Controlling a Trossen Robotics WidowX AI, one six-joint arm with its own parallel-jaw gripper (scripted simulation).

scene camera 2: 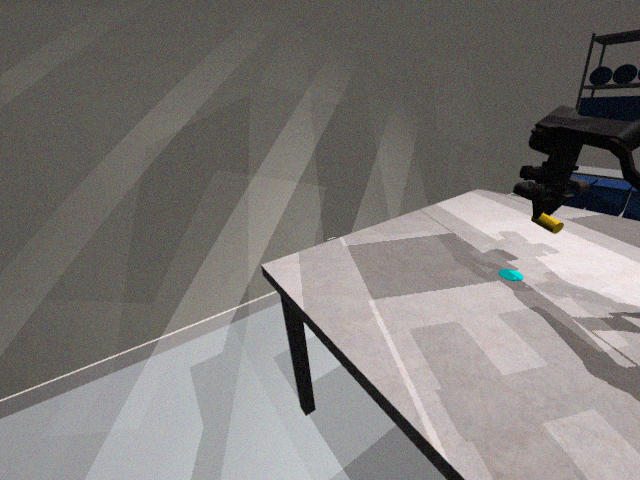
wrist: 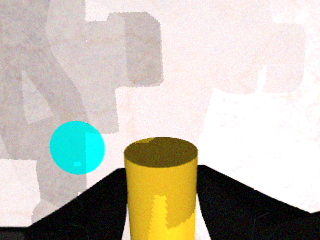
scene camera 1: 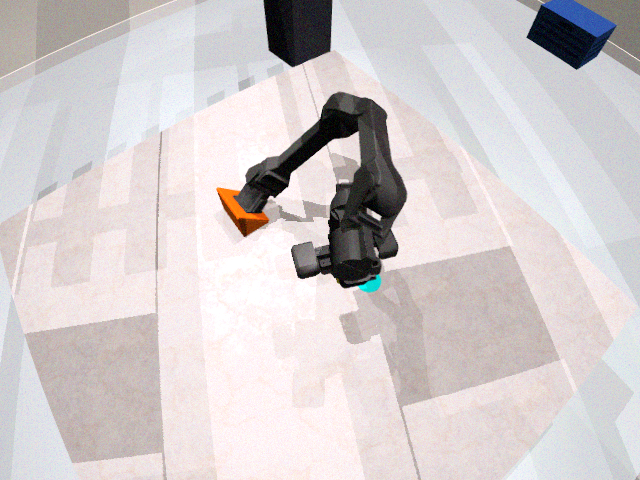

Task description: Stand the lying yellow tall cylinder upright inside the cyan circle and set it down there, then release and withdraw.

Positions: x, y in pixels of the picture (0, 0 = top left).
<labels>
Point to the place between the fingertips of my gripper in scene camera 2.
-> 540, 217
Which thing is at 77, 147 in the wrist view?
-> A cyan circle.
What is my gripper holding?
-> A yellow tall cylinder.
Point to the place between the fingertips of my gripper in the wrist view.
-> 161, 175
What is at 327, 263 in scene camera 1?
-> My gripper.
</labels>
